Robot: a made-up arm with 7 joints. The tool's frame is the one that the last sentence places.
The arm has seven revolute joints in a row. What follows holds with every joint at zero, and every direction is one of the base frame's.
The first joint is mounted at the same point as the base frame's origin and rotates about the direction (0, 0.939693, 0.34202).
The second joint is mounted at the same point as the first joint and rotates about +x.
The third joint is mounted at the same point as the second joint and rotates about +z.
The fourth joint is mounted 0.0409 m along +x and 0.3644 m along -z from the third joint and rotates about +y.
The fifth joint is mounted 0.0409 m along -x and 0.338 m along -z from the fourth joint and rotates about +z.
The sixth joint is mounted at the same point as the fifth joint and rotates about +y.
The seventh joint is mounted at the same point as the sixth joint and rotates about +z.
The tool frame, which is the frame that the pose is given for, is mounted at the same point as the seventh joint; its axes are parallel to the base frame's.
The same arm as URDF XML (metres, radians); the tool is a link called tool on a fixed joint. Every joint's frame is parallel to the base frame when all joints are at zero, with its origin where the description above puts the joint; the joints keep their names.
<robot name="arm">
  <link name="base"/>
  <link name="link1"/>
  <link name="link2"/>
  <link name="link3"/>
  <link name="link4"/>
  <link name="link5"/>
  <link name="link6"/>
  <link name="link7"/>
  <link name="tool"/>
  <joint name="joint 1" type="continuous">
    <parent link="base"/>
    <child link="link1"/>
    <origin xyz="0.0000 0.0000 0.0000"/>
    <axis xyz="0 0.9397 0.342"/>
  </joint>
  <joint name="joint 2" type="continuous">
    <parent link="link1"/>
    <child link="link2"/>
    <origin xyz="0.0000 0.0000 0.0000"/>
    <axis xyz="1 0 0"/>
  </joint>
  <joint name="joint 3" type="continuous">
    <parent link="link2"/>
    <child link="link3"/>
    <origin xyz="0.0000 0.0000 0.0000"/>
    <axis xyz="0 0 1"/>
  </joint>
  <joint name="joint 4" type="continuous">
    <parent link="link3"/>
    <child link="link4"/>
    <origin xyz="0.0409 0.0000 -0.3644"/>
    <axis xyz="0 1 0"/>
  </joint>
  <joint name="joint 5" type="continuous">
    <parent link="link4"/>
    <child link="link5"/>
    <origin xyz="-0.0409 0.0000 -0.3380"/>
    <axis xyz="0 0 1"/>
  </joint>
  <joint name="joint 6" type="continuous">
    <parent link="link5"/>
    <child link="link6"/>
    <origin xyz="0.0000 0.0000 0.0000"/>
    <axis xyz="0 1 0"/>
  </joint>
  <joint name="joint 7" type="continuous">
    <parent link="link6"/>
    <child link="link7"/>
    <origin xyz="0.0000 0.0000 0.0000"/>
    <axis xyz="0 0 1"/>
  </joint>
  <joint name="tool_fixed" type="fixed">
    <parent link="link7"/>
    <child link="tool"/>
    <origin xyz="0.0000 0.0000 0.0000"/>
  </joint>
</robot>

